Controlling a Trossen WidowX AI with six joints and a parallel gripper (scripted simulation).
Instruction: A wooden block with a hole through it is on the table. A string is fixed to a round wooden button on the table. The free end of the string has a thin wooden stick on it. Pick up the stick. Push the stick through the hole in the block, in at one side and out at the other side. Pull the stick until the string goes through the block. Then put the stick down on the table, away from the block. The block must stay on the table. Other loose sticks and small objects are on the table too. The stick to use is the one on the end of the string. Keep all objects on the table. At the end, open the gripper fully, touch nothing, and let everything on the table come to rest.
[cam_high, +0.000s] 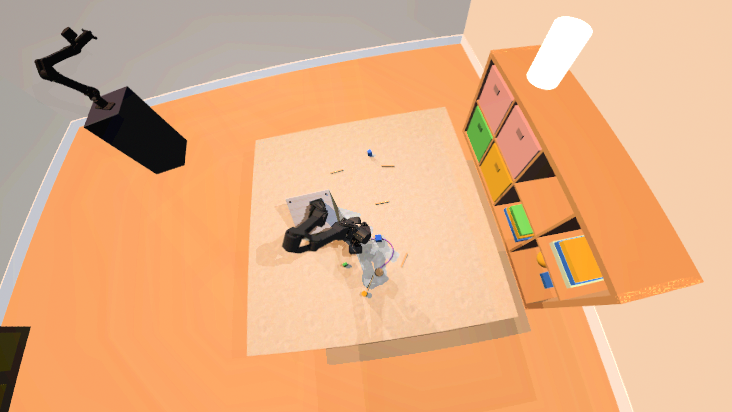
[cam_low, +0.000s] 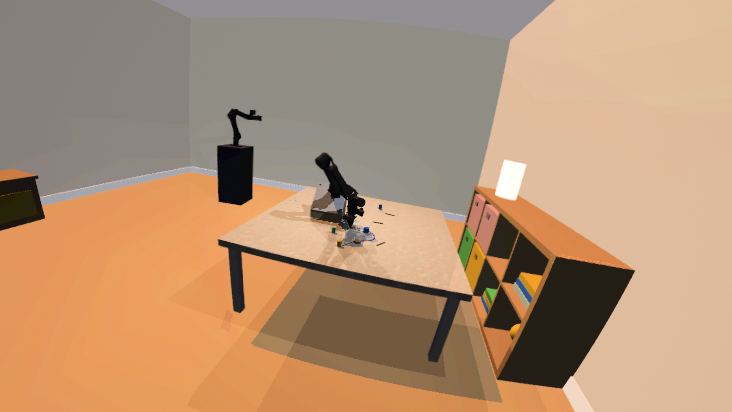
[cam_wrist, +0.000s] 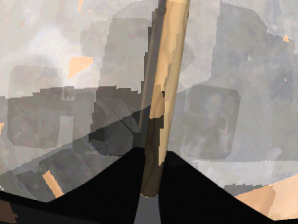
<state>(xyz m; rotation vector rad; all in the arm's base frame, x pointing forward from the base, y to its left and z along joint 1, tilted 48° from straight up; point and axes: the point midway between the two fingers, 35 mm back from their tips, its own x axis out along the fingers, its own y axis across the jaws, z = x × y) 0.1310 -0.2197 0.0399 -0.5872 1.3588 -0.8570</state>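
The blue block lies 100 mm ahead of my gripper tip, 20 mm to the right of it and 10 mm above it. Round my gripper tip: thin wooden stick 40 mm ahead, 10 mm to the right, 10 mm above; green piece 100 mm to the right, 90 mm behind, 10 mm above; round wooden button 180 mm to the right, 60 mm ahead.
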